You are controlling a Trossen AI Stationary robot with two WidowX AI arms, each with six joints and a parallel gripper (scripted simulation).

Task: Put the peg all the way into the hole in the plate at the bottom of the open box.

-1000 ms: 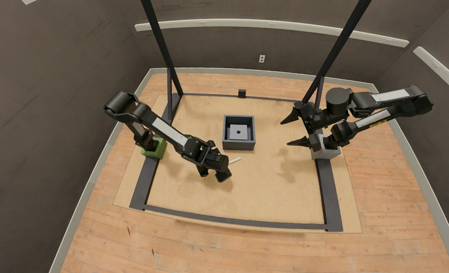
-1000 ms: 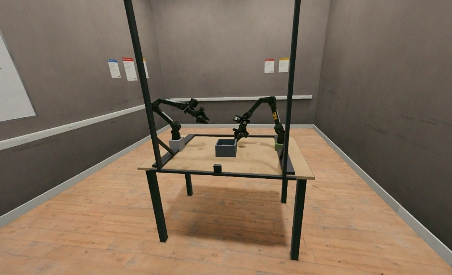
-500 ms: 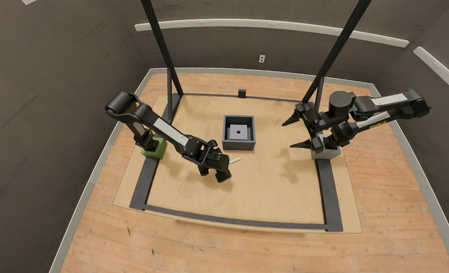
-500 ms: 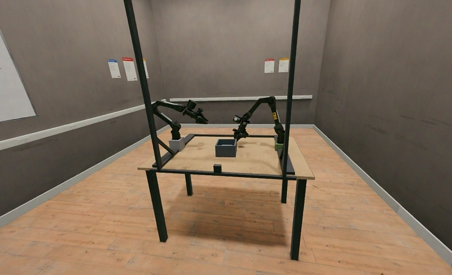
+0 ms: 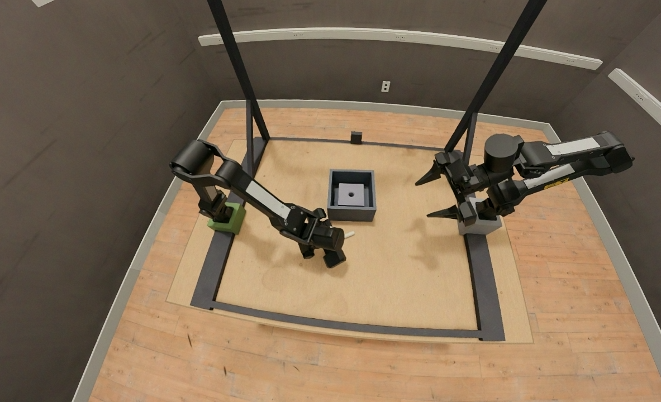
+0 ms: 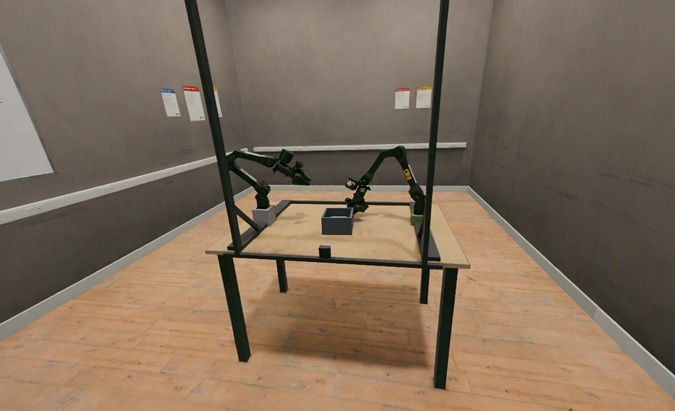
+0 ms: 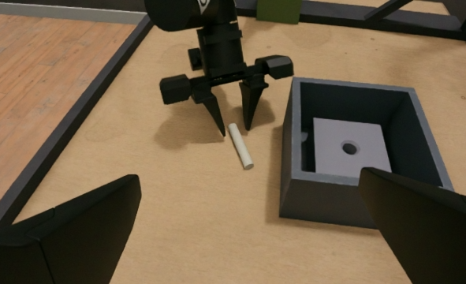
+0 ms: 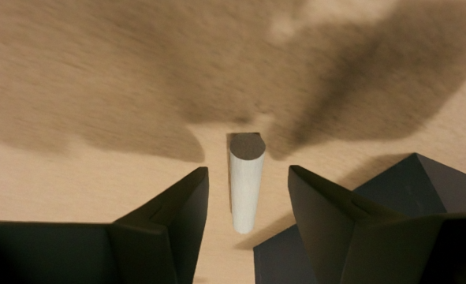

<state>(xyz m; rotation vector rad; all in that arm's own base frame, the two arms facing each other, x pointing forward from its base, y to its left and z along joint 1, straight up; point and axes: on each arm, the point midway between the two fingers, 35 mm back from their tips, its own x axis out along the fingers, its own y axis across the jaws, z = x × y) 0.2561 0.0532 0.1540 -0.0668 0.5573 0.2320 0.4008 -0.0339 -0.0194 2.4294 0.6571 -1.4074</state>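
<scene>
The peg is 2 cm behind my right hand, 4 cm to the left of it and 3 cm below it. From my right hand the other things lie so: dark border strip 26 cm ahead, 3 cm to the left, 3 cm below; then grey plate 16 cm behind, 6 cm to the left.
</scene>
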